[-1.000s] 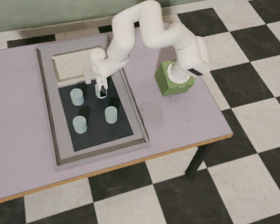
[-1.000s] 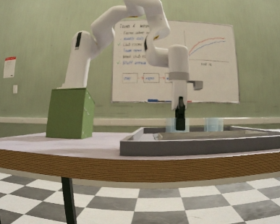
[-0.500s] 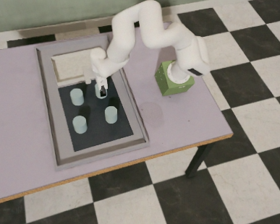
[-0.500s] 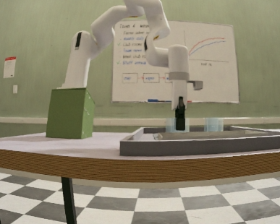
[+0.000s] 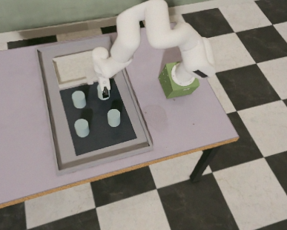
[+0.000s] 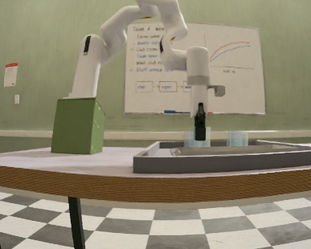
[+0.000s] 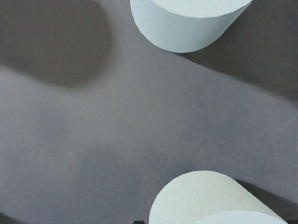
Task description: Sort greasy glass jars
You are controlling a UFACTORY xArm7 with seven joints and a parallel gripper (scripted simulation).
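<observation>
Now: hand 22 cm to the left of the pale tray, 9 cm short of it and 5 cm above it. From my hand the other things lie so: dark drying mat 10 cm to the left, 6 cm below, 6 cm ahead.
</observation>
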